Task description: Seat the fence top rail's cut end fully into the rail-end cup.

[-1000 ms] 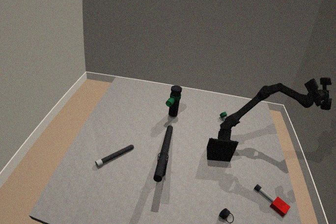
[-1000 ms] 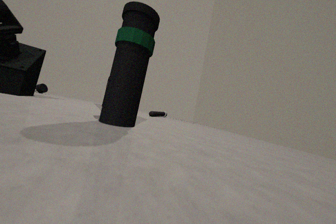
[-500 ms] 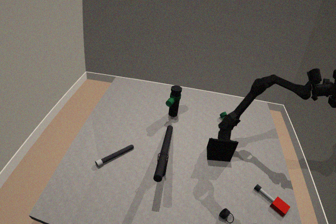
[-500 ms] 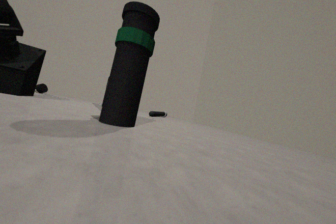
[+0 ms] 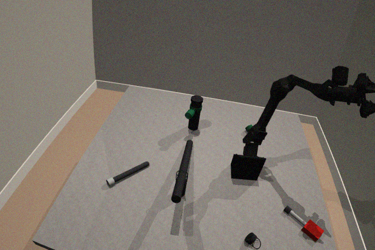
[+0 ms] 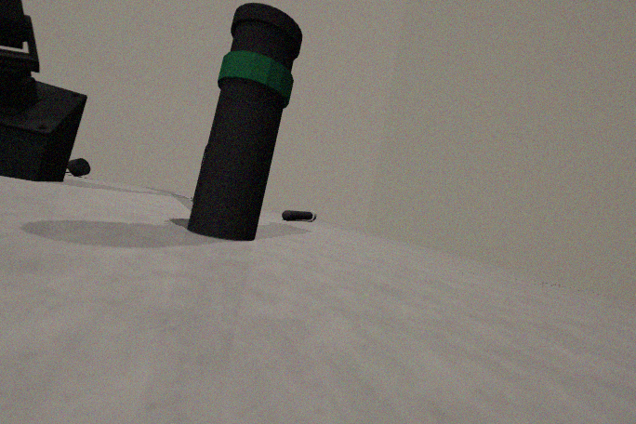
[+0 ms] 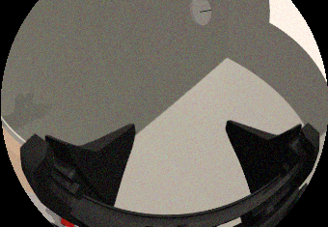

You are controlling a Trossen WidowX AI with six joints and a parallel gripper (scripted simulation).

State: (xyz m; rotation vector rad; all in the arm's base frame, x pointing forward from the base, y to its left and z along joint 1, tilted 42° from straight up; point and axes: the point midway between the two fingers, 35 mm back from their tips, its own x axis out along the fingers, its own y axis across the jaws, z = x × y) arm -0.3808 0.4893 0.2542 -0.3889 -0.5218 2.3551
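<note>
Now: gripper tip 700 mm short of the green band, 460 mm to the left of it and 510 mm above it. Also, from my gripper tip: black ring piece 310 mm ahead, 210 mm to the left, 650 mm below.
</note>
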